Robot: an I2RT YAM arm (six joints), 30 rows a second.
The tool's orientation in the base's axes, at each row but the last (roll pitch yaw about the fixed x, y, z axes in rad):
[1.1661 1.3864 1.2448]
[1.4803 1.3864 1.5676]
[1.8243 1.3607 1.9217]
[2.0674 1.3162 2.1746]
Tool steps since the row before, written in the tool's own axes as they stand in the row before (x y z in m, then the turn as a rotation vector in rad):
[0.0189 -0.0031 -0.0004 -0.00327 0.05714 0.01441]
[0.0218 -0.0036 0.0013 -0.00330 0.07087 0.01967]
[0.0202 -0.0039 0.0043 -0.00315 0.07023 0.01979]
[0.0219 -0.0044 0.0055 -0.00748 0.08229 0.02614]
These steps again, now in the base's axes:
[0.0010 0.0002 -0.0191 0.00937 0.05659 0.01389]
[0.0016 0.0006 -0.0221 0.01341 0.07048 0.01651]
[0.0032 0.0006 -0.0208 0.01357 0.06990 0.01622]
[0.0027 0.0009 -0.0228 0.01935 0.08147 0.02232]

